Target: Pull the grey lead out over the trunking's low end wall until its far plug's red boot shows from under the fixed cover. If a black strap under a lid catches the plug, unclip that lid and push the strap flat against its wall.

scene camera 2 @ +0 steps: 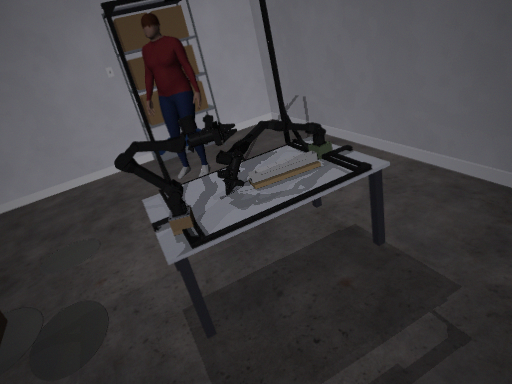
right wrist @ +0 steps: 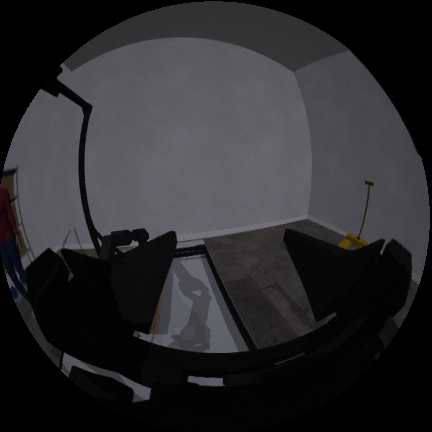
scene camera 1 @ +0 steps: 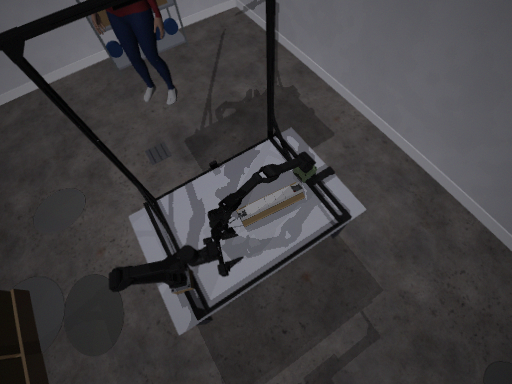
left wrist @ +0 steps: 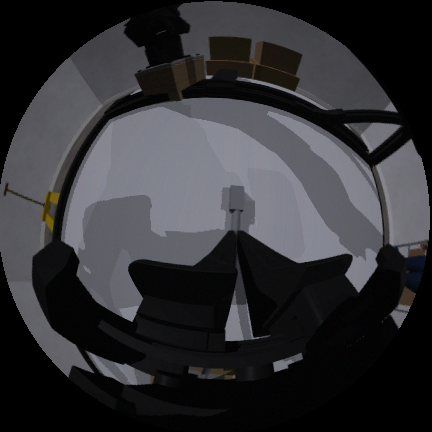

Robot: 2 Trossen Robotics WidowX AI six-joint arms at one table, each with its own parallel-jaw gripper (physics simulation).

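Pixels of known places: left gripper, fingertip midpoint: (scene camera 2: pixel 227 194) (left wrist: pixel 234 235); right gripper, fingertip midpoint: (scene camera 2: pixel 236 127) (right wrist: pixel 232 235) (scene camera 1: pixel 240 245); left arm's base at its link origin: (scene camera 2: pixel 319 143) (scene camera 1: pixel 305 167); right arm's base at its link origin: (scene camera 2: pixel 179 212) (scene camera 1: pixel 179 280) (left wrist: pixel 167 60).
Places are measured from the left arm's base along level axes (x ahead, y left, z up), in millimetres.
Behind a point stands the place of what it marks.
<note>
The white trunking (scene camera 1: pixel 267 202) (scene camera 2: pixel 287 169) {y 53, x 297, z -39 mm} lies along the table with a tan strip on its long side; dark details show near both ends. Its lids, straps and fixed cover are too small to make out. No red boot shows. The grey lead (left wrist: pixel 235 218) {y -41, x 660, z -67 mm} ends in a grey block-shaped plug (left wrist: pixel 236 197) {y -42, x 678, z -66 mm} just beyond the left fingertips, over the table. My left gripper (scene camera 2: pixel 229 191) {y -41, x 646, z -68 mm} (left wrist: pixel 234 235) {y -41, x 646, z -68 mm} points down off the trunking's left end and is shut on the lead. My right gripper (scene camera 2: pixel 234 129) {y 217, x 625, z 335 mm} (right wrist: pixel 232 235) {y 217, x 625, z 335 mm} is open and empty, raised above the table.
The right gripper hangs close to the left arm's wrist in scene camera 1. Black frame rails edge the white table (scene camera 1: pixel 260 262) {y 248, x 566, z -74 mm} (scene camera 2: pixel 215 220) {y 143, x 812, z -74 mm}, with black uprights rising from it. A person (scene camera 1: pixel 140 40) (scene camera 2: pixel 170 70) stands behind the table, before a shelf of boxes.
</note>
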